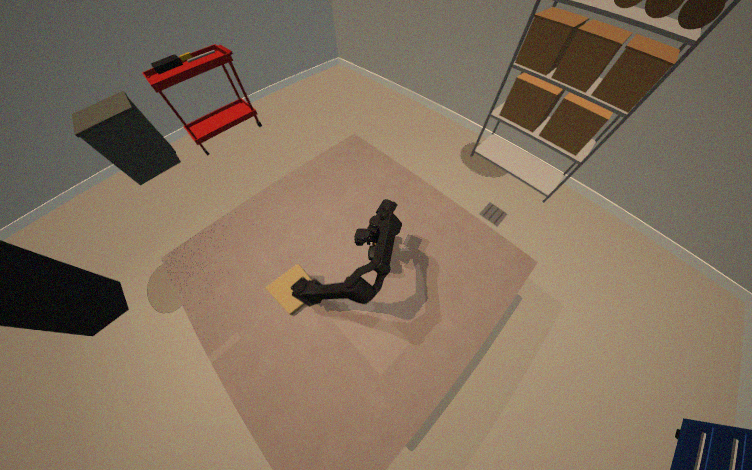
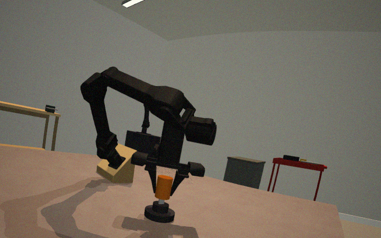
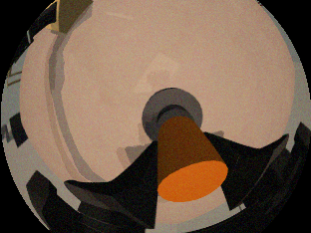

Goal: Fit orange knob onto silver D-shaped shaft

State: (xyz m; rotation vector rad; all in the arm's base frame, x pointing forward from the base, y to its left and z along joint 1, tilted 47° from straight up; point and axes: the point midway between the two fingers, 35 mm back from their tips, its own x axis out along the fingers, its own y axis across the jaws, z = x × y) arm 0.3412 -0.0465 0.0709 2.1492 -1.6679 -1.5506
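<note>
My gripper tip is now 30 mm below the orange knob. The rest, counted from my gripper tip: round black pedestal 40 mm below.
</note>
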